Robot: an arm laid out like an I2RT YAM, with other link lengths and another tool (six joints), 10 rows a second.
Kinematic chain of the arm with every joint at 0, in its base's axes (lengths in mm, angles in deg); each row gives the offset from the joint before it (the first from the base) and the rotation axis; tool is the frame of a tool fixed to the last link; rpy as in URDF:
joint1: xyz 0 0 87 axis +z
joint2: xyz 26 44.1 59.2 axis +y
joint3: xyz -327.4 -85.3 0 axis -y
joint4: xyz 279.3 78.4 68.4 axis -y
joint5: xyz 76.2 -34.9 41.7 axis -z
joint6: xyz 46.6 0 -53.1 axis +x
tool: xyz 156 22 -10 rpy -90.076 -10.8 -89.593
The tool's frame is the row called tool.
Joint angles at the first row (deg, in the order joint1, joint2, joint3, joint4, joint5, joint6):
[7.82 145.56 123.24 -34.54 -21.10 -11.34]
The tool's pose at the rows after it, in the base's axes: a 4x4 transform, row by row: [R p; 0 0 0 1], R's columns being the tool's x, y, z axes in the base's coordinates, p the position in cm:
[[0.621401 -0.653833 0.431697 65.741], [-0.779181 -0.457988 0.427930 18.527], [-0.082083 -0.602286 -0.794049 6.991], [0 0 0 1]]
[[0.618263 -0.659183 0.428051 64.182], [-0.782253 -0.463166 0.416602 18.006], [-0.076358 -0.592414 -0.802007 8.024], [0 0 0 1]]
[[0.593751 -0.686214 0.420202 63.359], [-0.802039 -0.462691 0.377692 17.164], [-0.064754 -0.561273 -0.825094 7.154], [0 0 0 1]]
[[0.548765 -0.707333 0.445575 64.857], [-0.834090 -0.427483 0.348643 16.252], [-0.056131 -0.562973 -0.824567 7.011], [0 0 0 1]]
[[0.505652 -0.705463 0.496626 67.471], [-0.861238 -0.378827 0.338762 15.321], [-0.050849 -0.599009 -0.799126 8.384], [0 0 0 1]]
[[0.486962 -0.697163 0.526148 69.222], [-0.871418 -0.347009 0.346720 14.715], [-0.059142 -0.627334 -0.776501 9.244], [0 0 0 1]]
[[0.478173 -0.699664 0.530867 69.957], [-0.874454 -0.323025 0.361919 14.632], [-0.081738 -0.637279 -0.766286 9.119], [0 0 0 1]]
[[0.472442 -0.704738 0.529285 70.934], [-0.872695 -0.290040 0.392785 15.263], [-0.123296 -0.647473 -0.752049 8.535], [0 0 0 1]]
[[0.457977 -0.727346 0.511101 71.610], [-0.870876 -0.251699 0.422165 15.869], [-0.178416 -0.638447 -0.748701 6.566], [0 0 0 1]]
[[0.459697 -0.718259 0.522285 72.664], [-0.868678 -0.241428 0.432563 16.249], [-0.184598 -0.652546 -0.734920 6.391], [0 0 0 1]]
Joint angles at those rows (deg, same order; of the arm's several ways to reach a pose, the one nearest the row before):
[7.91 140.81 117.10 -34.63 -21.01 -12.13]
[7.82 137.13 112.69 -34.45 -20.39 -12.39]
[7.82 136.14 110.22 -34.36 -18.11 -11.78]
[7.30 137.71 112.75 -34.36 -16.44 -9.59]
[6.33 139.65 117.83 -34.45 -16.00 -7.31]
[5.45 141.41 121.71 -34.54 -16.79 -6.16]
[5.01 142.82 123.57 -34.45 -17.93 -5.10]
[4.92 145.53 126.81 -34.45 -19.85 -3.26]
[4.83 149.22 129.80 -34.45 -21.79 -0.98]
[4.92 151.52 133.32 -34.54 -22.32 -0.35]

